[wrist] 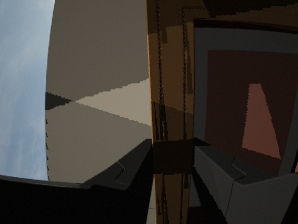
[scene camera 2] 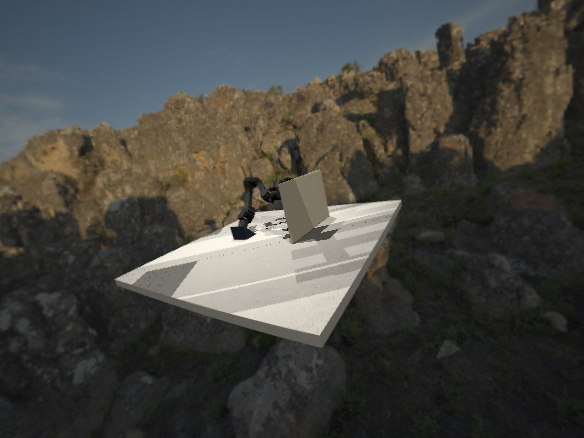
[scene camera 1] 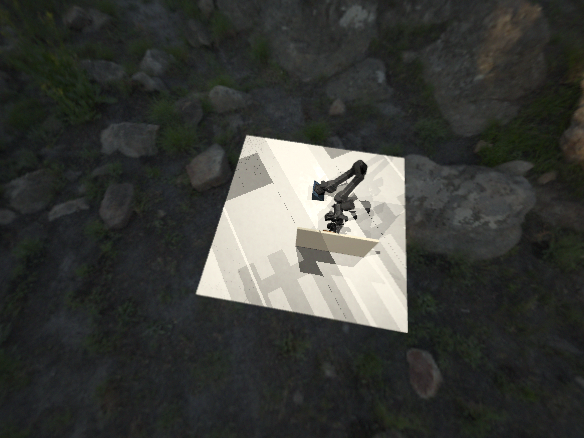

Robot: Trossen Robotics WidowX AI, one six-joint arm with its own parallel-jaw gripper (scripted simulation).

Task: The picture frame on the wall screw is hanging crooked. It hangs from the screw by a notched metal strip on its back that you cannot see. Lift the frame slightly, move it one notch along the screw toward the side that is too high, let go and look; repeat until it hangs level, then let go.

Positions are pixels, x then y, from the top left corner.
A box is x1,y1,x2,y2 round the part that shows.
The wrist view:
my gripper: 170,145 [0,137,297,223]
brown wooden picture frame: 217,77 [145,0,297,223]
